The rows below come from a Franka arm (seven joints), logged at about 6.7 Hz.
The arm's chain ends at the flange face. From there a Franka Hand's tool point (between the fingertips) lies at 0.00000 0.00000 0.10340 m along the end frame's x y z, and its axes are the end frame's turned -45 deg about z.
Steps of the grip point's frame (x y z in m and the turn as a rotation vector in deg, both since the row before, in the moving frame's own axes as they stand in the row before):
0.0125 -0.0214 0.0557 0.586 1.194 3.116
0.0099 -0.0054 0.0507 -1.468 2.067 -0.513
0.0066 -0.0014 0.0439 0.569 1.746 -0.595
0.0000 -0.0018 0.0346 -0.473 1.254 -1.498
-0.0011 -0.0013 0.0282 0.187 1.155 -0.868
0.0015 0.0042 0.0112 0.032 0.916 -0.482
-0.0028 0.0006 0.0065 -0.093 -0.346 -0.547
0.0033 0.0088 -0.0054 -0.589 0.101 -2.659
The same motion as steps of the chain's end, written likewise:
-0.0071 -0.0217 0.0557 1.259 0.430 3.116
-0.0013 -0.0100 0.0508 0.424 2.500 -0.513
0.0022 -0.0027 0.0440 1.637 0.832 -0.595
-0.0035 -0.0002 0.0346 0.552 1.221 -1.498
-0.0029 0.0016 0.0282 0.949 0.684 -0.868
0.0029 0.0031 0.0112 0.670 0.625 -0.482
-0.0012 0.0018 0.0065 -0.310 -0.179 -0.547
0.0077 0.0033 -0.0054 -0.345 0.488 -2.659

